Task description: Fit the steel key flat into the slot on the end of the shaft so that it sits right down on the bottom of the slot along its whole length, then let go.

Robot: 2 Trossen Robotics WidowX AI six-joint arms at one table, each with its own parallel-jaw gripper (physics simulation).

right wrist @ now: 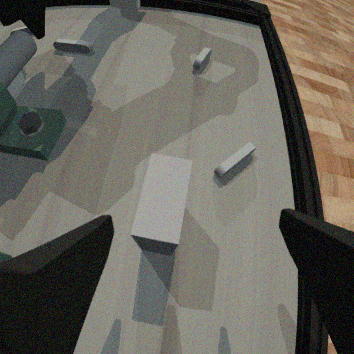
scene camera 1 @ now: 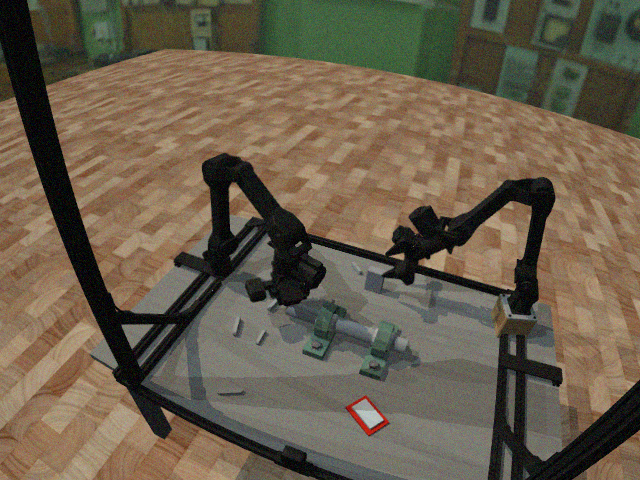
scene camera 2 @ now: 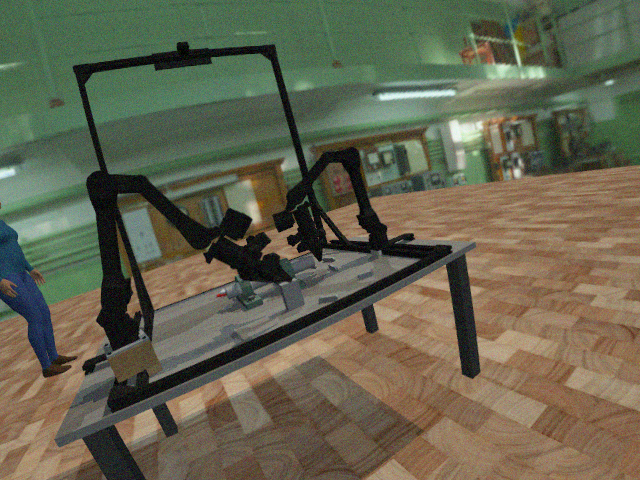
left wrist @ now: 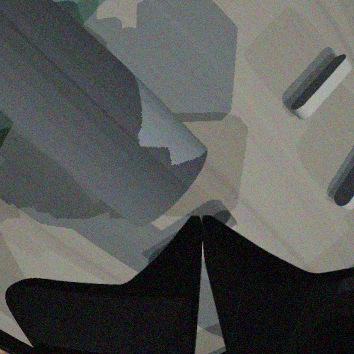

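Where they show: left gripper, fingertip midpoint: [right wrist: 40,36] [scene camera 1: 280,304] [scene camera 2: 320,261] [left wrist: 199,224]; right gripper, fingertip midpoint: [right wrist: 196,221] [scene camera 1: 384,265] [scene camera 2: 284,280]; left arm's base, link origin: [scene camera 1: 221,271] [scene camera 2: 380,247]; right arm's base, link origin: [scene camera 1: 518,306] [scene camera 2: 124,341].
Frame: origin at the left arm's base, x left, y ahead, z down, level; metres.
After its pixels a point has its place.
The grey shaft [scene camera 1: 354,328] @[x -0.018, y 0.458, z -0.048 m] [left wrist: 95,115] @[x -0.035, y 0.303, z -0.049 m] [right wrist: 15,55] @[x -0.010, y 0.306, z -0.038 m] lies across two green supports [scene camera 1: 326,322] @[x -0.051, y 0.393, z -0.063 m] [scene camera 1: 383,338] @[x -0.027, y 0.539, z -0.067 m]. No slot can be made out clearly on it. Several small steel keys lie loose on the table, among them one [scene camera 1: 236,326] @[x -0.146, y 0.176, z 0.003 m], a second [scene camera 1: 261,337] @[x -0.134, y 0.251, z 0.009 m] and a third [right wrist: 73,46] @[x 0.002, y 0.213, z 0.009 m] close to the shaft's end. Two keys [left wrist: 322,87] @[x -0.127, y 0.248, z 0.007 m] [left wrist: 345,190] @[x -0.120, y 0.167, z 0.012 m] show at the right of the left wrist view. My left gripper [left wrist: 199,224] @[x -0.029, y 0.240, z -0.022 m] [scene camera 2: 318,258] @[x -0.029, y 0.240, z -0.022 m] is shut and empty, just off the shaft's end. My right gripper [right wrist: 196,221] @[x 0.231, y 0.434, z -0.069 m] [scene camera 1: 388,264] @[x 0.231, y 0.434, z -0.069 m] is open and empty, above a grey block.
The grey block [scene camera 1: 375,280] @[x 0.198, y 0.426, z -0.029 m] [scene camera 2: 292,295] @[x 0.224, y 0.422, z -0.019 m] [right wrist: 165,197] @[x 0.212, y 0.422, z -0.057 m] stands behind the shaft in scene camera 1. More keys [scene camera 1: 356,267] @[x 0.261, y 0.338, z 0.007 m] [scene camera 1: 231,392] @[x -0.314, y 0.288, z 0.012 m] [right wrist: 235,162] @[x 0.263, y 0.345, z 0.006 m] lie farther out. A red-edged card [scene camera 1: 352,414] @[x -0.210, y 0.557, z 0.014 m] lies in front. A tan box [scene camera 1: 514,316] @[x 0.232, y 0.849, z -0.068 m] [scene camera 2: 135,359] @[x 0.325, y 0.835, z -0.033 m] is at the right arm's base.
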